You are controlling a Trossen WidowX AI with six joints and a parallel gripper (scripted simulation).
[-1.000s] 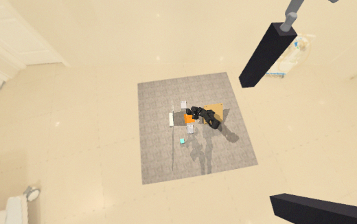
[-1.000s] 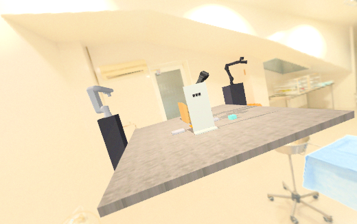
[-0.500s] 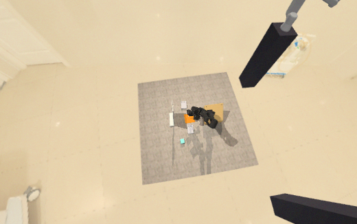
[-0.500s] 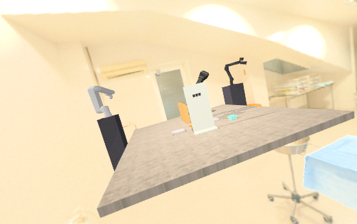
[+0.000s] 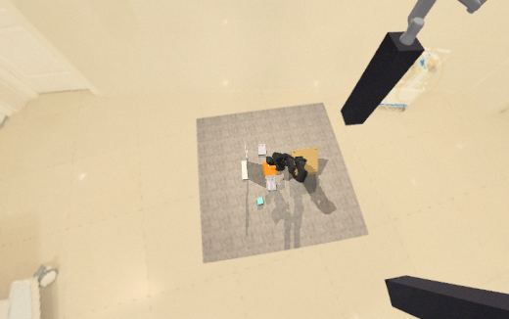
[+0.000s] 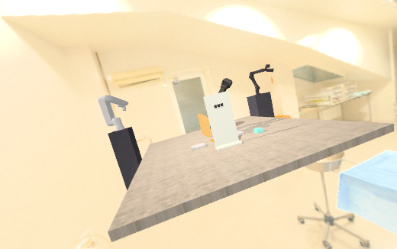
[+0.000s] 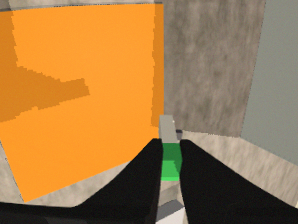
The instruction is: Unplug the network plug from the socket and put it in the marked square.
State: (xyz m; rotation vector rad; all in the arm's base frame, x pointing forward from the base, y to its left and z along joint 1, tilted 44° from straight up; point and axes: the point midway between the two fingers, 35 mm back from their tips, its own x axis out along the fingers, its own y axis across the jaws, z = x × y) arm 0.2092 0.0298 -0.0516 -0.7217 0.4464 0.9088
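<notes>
My gripper tip is now 10 mm past the orange marked square and 70 mm above it. Round my gripper tip: network plug (right at my gripper tip); then teal block (120 mm ahead, 280 mm to the left, 60 mm below); then grey panel (190 mm ahead, 10 mm to the right, 90 mm above).
</notes>
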